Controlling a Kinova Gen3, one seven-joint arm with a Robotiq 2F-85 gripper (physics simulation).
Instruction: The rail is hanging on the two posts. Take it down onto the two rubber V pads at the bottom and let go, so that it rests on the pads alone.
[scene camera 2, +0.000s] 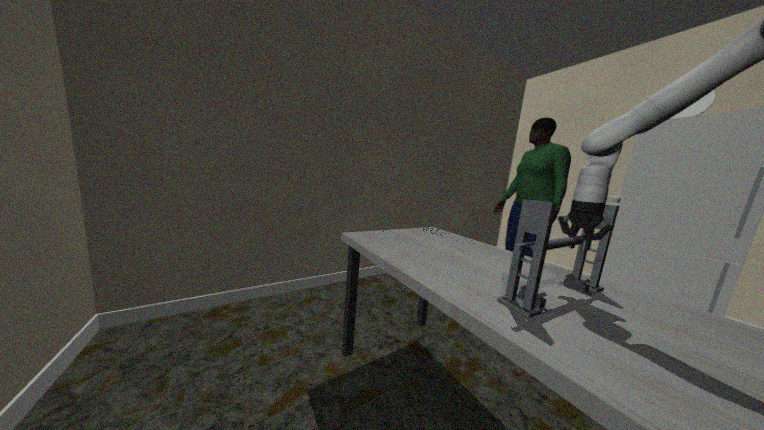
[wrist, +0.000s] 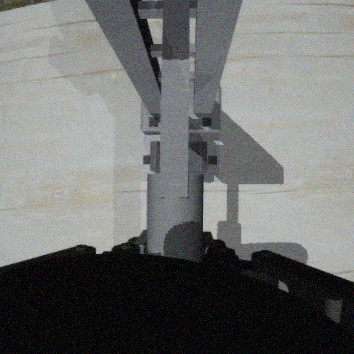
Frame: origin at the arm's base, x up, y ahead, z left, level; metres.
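Seen in the pictures: gripper, fingertip midpoint: (scene camera 2: 577, 249) (wrist: 176, 246).
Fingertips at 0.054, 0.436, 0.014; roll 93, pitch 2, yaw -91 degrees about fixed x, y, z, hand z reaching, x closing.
Offsets run from my fingertips to a thing's middle, as dx, dy, dz. "pt": to the spot under its first point. Level surfaces: height alone.
The grey rail @(+0.031, -0.005, +0.107) (scene camera 2: 561, 243) (wrist: 175, 215), a round bar with a flat tongue at its end, is roughly level between the two posts, well above the table. My gripper (scene camera 2: 585, 235) (wrist: 176, 246) is shut on the rail from above. The near post @(pt +0.111, -0.012, +0.281) (scene camera 2: 536, 216) and the far post @(pt +0.033, -0.025, -0.131) (scene camera 2: 609, 240) stand upright; the tongue reaches into the near post's slot, below its solid top panel. Whether it touches the post is unclear. A dark V pad @(pt -0.124, -0.030, +0.221) (scene camera 2: 539, 300) shows at the near post's foot, another pad @(pt -0.121, +0.014, -0.057) (scene camera 2: 573, 280) at the far post's foot. The rail partly hides one pad in the wrist view.
Rungs @(-0.058, -0.006, +0.271) (scene camera 2: 524, 276) cross the near post's slot below the rail. Both posts stand on a pale table @(dx -0.149) (scene camera 2: 454, 272), with the near post close to its edge. A person in a green top (scene camera 2: 542, 170) stands behind the table.
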